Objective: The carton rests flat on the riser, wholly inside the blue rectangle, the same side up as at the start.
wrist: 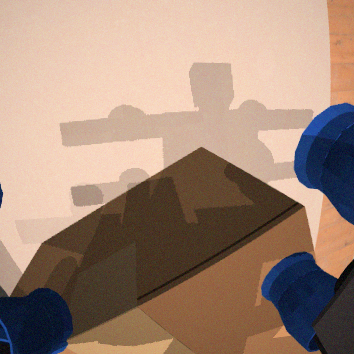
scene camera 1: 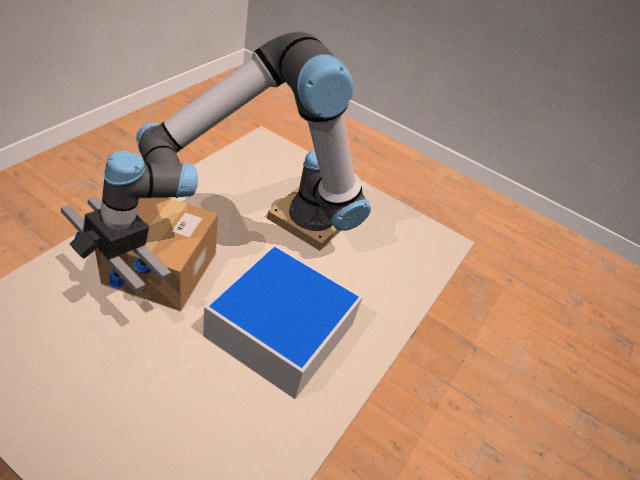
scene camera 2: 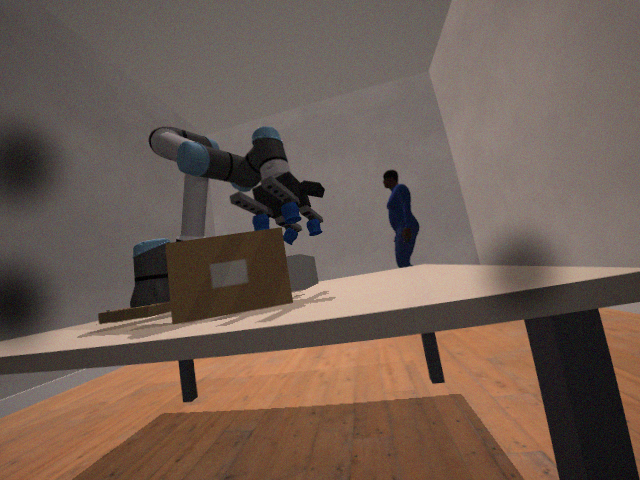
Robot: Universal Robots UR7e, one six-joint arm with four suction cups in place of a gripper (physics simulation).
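The brown carton point(scene camera 1: 188, 279) point(scene camera 2: 191, 279) point(wrist: 215, 272) stands upright on the pale table, left of the riser point(scene camera 1: 248, 346) point(scene camera 2: 303, 272) and apart from it. A white label shows on its top. The blue rectangle point(scene camera 1: 284, 304) covers most of the riser's top and nothing rests on it. My gripper point(scene camera 1: 117, 253) point(scene camera 2: 288, 224) is open, holding nothing. Its blue suction cups point(wrist: 300, 295) hang around carton-top height, partly over the carton and partly beyond its edge. The nearest cup's gap to the carton is hard to judge.
The arm's base plate point(scene camera 1: 320, 240) point(scene camera 2: 131, 313) is behind the riser, to the right of the carton in scene camera 1. The table edge point(scene camera 2: 413, 312) runs past the carton. A person in blue point(scene camera 2: 402, 211) stands beyond the table.
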